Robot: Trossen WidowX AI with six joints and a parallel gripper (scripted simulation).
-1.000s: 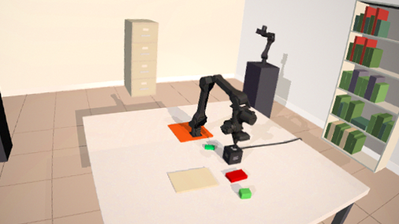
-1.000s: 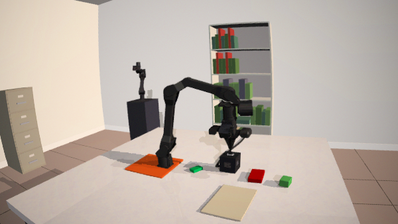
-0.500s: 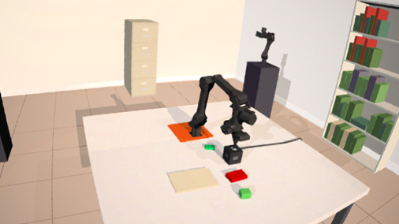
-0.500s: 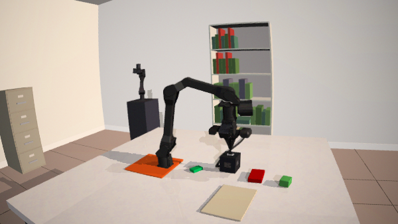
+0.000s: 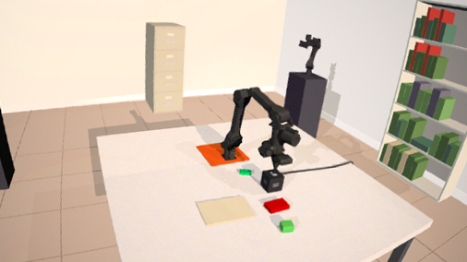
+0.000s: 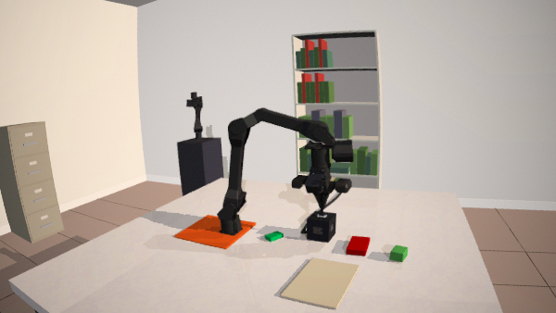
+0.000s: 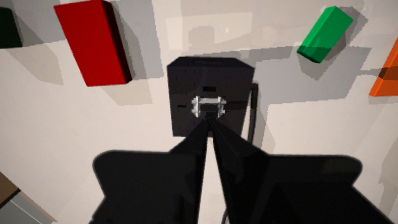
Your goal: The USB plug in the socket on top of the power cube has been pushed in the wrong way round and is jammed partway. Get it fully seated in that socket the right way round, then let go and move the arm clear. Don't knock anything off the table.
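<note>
Now: the silver USB plug 1 cm below my gripper tip. The rest, counted from my gripper tip: green block: 15 cm behind, 6 cm to the right, 10 cm below; red block: 14 cm ahead, 6 cm to the right, 9 cm below; beige paper sheet: 9 cm ahead, 27 cm to the right, 10 cm below.
</note>
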